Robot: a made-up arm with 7 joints. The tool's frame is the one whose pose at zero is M. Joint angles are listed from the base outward.
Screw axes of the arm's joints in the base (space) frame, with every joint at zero. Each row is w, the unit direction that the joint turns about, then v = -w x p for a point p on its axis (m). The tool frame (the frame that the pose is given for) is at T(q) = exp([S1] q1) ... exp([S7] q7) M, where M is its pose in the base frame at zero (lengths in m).
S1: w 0 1 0 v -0.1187 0 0
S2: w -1 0 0 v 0 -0.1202 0.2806
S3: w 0 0 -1 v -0.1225 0.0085 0
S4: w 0 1 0 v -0.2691 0 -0.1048
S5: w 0 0 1 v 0.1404 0.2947 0
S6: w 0 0 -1 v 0.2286 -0.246 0
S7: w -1 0 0 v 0 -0.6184 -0.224
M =
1 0 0 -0.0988
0 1 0 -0.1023
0 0 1 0.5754
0 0 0 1
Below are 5 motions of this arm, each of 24 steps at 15 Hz.
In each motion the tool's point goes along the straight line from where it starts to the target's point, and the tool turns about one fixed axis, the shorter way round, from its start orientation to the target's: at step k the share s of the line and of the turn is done. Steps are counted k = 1, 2, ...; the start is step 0. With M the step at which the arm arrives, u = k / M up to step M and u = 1 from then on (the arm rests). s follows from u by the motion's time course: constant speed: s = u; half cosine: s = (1 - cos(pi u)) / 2; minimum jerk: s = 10 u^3 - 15 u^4 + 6 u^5.
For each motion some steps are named. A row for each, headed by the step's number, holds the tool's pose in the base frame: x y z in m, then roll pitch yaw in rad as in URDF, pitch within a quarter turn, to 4 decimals.
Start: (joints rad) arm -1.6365 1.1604 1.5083 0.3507 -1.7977 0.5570 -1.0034
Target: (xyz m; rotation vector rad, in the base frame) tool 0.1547 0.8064 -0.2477 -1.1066 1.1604 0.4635
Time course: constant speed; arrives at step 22
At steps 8, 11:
8: 0.0756 1.0012 -0.1086 -0.8205 0.9827 0.4133
11: 0.0926 0.9595 -0.1384 -0.9462 1.0374 0.2502

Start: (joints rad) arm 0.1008 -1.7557 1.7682 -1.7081 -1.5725 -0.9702 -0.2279
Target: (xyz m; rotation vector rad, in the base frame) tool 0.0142 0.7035 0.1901 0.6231 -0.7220 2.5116
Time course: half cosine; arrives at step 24
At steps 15, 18, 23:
15: 0.0436 0.6375 0.2500 -0.4004 -0.3697 -3.0666
18: 0.0281 0.6722 0.2185 -0.4413 -0.4661 2.9957
23: 0.0146 0.7026 0.1909 -0.4578 -0.5555 2.7956

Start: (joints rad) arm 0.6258 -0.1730 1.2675 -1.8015 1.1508 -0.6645 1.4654
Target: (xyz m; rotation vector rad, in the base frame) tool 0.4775 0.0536 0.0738 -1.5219 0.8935 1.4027
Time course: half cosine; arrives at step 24
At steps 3, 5, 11, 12, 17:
3: 0.1444 0.4297 0.3622 -2.8381 0.8072 0.3748
5: 0.1670 0.4042 0.3426 -2.7845 0.8456 0.3362
11: 0.2817 0.2746 0.2432 -2.5042 1.0592 0.1675
12: 0.3043 0.2491 0.2237 -2.4447 1.1041 0.1420
17: 0.4098 0.1301 0.1324 -2.0923 1.3192 0.1083

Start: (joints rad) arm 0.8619 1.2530 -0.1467 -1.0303 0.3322 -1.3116 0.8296
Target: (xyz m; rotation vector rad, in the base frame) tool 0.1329 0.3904 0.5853 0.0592 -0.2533 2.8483
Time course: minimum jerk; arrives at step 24
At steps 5, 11, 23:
5: 0.1143 0.3462 0.6330 -0.4643 0.4651 2.8626
11: 0.1214 0.3631 0.6148 -0.3464 0.2626 2.8827
23: 0.1329 0.3904 0.5853 -0.1685 -0.0647 2.8645

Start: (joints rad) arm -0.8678 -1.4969 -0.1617 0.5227 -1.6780 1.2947 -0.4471
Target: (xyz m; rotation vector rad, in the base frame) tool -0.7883 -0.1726 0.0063 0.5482 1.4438 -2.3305
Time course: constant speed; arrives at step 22
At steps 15, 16, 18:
15: -0.5585 -0.2931 -0.1430 -0.9037 0.6971 -2.8407
16: -0.5913 -0.2759 -0.1216 -0.9337 0.6730 -2.8738
18: -0.6570 -0.2414 -0.0790 -0.9890 0.6226 -2.9354

